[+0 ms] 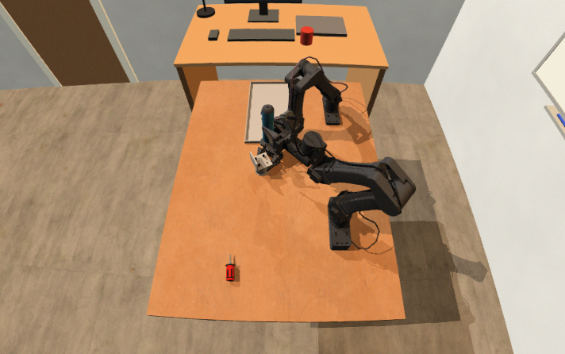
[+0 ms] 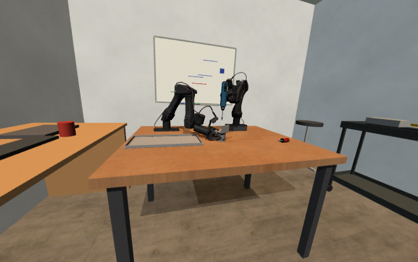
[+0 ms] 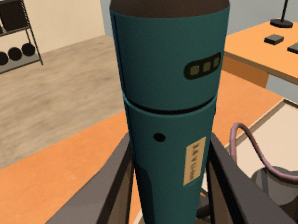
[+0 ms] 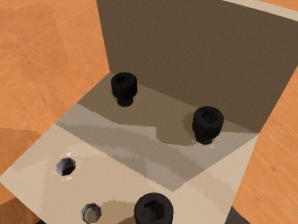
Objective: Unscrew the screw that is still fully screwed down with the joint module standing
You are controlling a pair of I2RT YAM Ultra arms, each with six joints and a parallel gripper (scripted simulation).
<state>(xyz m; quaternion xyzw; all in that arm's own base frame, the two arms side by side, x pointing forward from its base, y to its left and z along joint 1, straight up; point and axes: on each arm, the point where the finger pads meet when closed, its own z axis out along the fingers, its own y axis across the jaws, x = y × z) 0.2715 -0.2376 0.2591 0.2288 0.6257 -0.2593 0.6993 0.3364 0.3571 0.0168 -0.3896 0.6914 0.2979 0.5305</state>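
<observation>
Right now my right hand is 50 mm below the l-shaped bracket. From my right hand the other things lie so: small red screwdriver: 430 mm to the left, 80 mm ahead, 10 mm below; grey bit: 150 mm above, 30 mm behind, 10 mm to the left; grey tray: 360 mm to the right, 20 mm below.
</observation>
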